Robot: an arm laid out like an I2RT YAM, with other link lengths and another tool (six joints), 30 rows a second.
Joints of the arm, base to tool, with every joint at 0 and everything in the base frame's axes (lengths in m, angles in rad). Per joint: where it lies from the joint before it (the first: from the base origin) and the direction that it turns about. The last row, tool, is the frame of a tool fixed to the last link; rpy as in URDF.
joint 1: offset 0 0 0.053 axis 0 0 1
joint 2: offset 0.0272 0.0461 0.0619 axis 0 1 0
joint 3: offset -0.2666 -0.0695 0 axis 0 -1 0
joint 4: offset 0.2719 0.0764 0.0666 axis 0 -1 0
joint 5: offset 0.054 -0.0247 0.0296 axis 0 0 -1
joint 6: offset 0.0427 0 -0.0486 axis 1 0 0
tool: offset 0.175 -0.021 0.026 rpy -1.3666 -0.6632 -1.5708
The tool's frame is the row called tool.
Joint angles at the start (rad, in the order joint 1, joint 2, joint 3, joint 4, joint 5, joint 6):
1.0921 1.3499 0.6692 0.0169 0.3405 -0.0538
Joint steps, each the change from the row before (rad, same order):
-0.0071 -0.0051 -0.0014 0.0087 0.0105 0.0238
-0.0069 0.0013 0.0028 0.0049 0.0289 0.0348
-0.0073 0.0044 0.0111 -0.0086 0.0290 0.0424
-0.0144 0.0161 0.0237 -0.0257 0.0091 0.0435
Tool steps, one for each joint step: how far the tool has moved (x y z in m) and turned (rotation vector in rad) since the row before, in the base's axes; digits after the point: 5 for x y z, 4 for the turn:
0.00471 -0.00330 0.00352 0.0234 0.0005 -0.0291
0.00742 -0.00617 0.00308 0.0206 -0.0014 -0.0496
0.00747 -0.00652 0.00291 0.0192 0.0053 -0.0540
0.00749 -0.00464 -0.00064 0.0121 0.0230 -0.0459

